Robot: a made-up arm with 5 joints.
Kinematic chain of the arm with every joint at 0, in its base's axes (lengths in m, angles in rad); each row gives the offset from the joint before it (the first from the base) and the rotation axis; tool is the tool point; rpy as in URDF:
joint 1: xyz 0.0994 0 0.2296 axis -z
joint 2: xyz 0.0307 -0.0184 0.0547 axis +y
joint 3: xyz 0.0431 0 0.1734 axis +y
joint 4: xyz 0.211 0 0.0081 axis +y
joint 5: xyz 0.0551 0.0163 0 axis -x
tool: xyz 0 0 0 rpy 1.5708 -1.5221 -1.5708
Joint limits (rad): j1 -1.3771..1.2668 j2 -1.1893..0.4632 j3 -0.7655..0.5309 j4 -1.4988..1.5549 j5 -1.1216..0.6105
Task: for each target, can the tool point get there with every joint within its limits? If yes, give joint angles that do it. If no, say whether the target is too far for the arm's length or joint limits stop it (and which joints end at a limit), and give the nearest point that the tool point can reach.
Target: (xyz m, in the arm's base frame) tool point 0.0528 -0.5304 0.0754
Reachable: no: too far | nearest point 0.1977 -0.3204 0.2321 | short by 0.299 m
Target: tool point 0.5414 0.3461 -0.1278
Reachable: no: too far | nearest point 0.3414 0.1895 0.2078 | short by 0.421 m
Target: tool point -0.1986 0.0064 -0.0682
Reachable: no: joint limits stop it (at a limit: joint 1, joint 2, joint 3) | nearest point 0.1456 0.2247 0.2090 | short by 0.493 m
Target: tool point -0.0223 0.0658 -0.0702
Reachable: no: joint limits stop it (at a limit: joint 1, joint 2, joint 3) | nearest point 0.1470 0.2317 0.2029 | short by 0.362 m
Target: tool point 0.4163 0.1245 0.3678
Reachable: yes | joints -0.3805 0.1113 0.1594 0.4264 -0.1107
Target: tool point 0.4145 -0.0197 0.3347
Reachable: yes | joints 0.0559 0.1378 0.2034 0.9163 -0.0827
